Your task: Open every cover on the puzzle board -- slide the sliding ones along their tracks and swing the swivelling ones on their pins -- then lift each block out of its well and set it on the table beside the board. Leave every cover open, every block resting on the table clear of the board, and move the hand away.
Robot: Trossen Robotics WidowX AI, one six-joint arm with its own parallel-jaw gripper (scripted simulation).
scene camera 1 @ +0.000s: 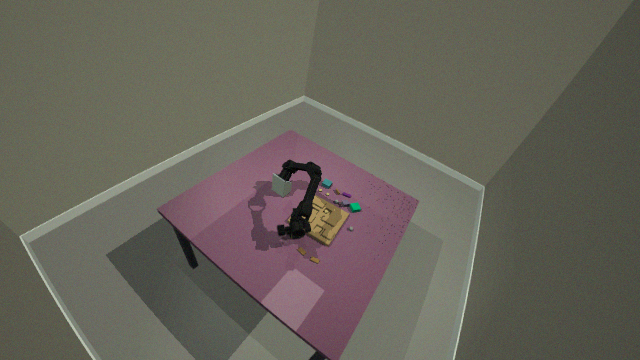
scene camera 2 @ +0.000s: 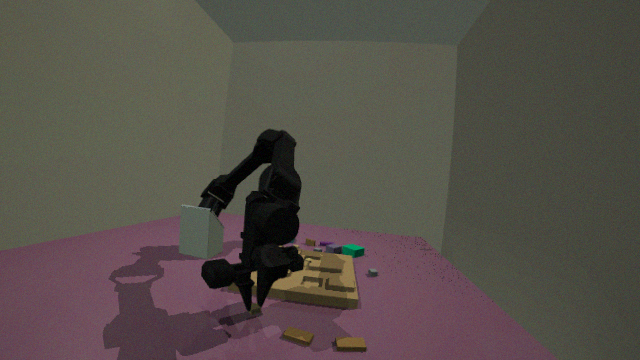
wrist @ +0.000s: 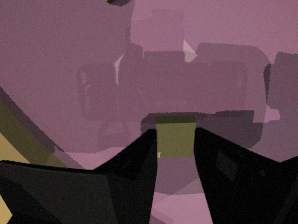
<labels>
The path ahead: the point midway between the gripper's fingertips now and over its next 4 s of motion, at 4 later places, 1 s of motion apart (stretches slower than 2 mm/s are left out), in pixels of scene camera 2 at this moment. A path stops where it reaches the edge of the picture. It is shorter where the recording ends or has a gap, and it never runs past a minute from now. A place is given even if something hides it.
My gripper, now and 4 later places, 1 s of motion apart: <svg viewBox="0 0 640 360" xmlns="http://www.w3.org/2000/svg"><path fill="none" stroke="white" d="M253 308L253 290L285 260L309 243L310 255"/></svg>
</labels>
